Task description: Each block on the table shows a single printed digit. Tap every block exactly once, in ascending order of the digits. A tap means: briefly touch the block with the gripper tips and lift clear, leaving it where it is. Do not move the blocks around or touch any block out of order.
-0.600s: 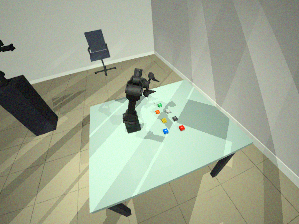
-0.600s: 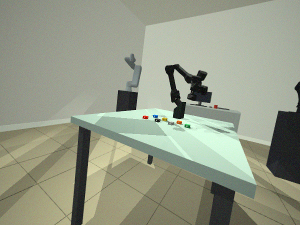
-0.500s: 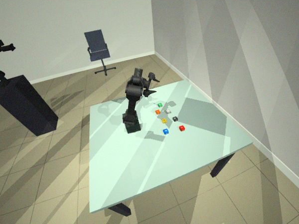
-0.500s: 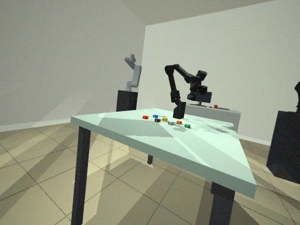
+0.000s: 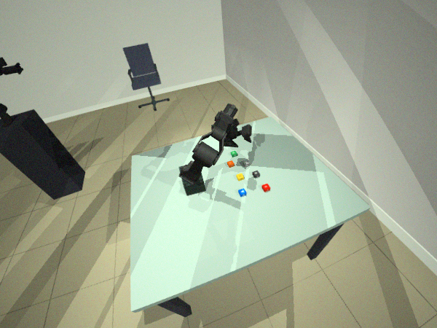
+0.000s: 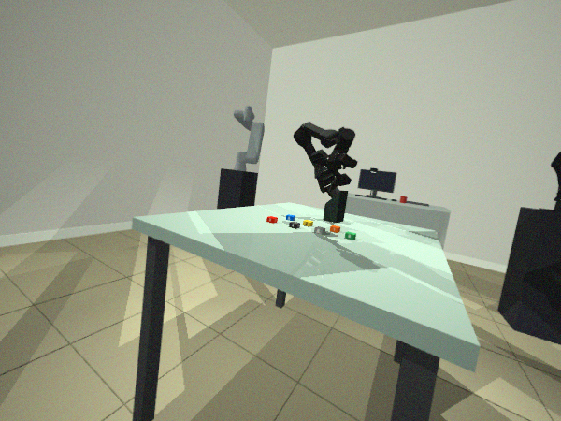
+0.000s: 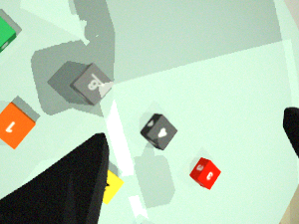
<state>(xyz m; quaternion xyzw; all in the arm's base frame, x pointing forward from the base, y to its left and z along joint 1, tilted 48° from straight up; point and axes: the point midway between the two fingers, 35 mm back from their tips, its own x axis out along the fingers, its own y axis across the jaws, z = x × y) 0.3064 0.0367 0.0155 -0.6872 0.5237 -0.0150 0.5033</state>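
Right now the orange block is 60 mm behind my gripper tip, 60 mm to the left of it and 170 mm below it. Also, from my gripper tip: grey block 20 mm ahead, 20 mm to the left, 170 mm below; then black block 30 mm ahead, 80 mm to the right, 170 mm below; then yellow block 60 mm behind, 60 mm to the right, 170 mm below.
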